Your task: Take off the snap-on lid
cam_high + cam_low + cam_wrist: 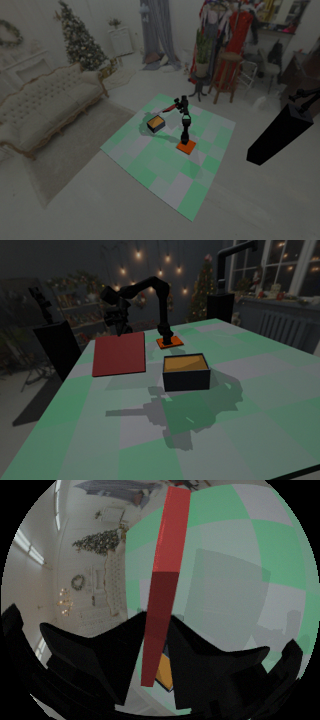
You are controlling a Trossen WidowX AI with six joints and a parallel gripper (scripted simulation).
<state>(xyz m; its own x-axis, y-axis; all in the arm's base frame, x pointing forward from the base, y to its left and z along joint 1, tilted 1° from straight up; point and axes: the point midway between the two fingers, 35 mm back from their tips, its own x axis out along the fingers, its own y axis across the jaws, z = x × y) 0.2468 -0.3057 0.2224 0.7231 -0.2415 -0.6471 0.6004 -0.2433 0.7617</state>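
Right now the lid is 6 cm ahead of my gripper tip, 2 cm to the right of it and 5 cm below it. Also, from my gripper tip: storage box (16 cm ahead, 25 cm to the left, 17 cm below).
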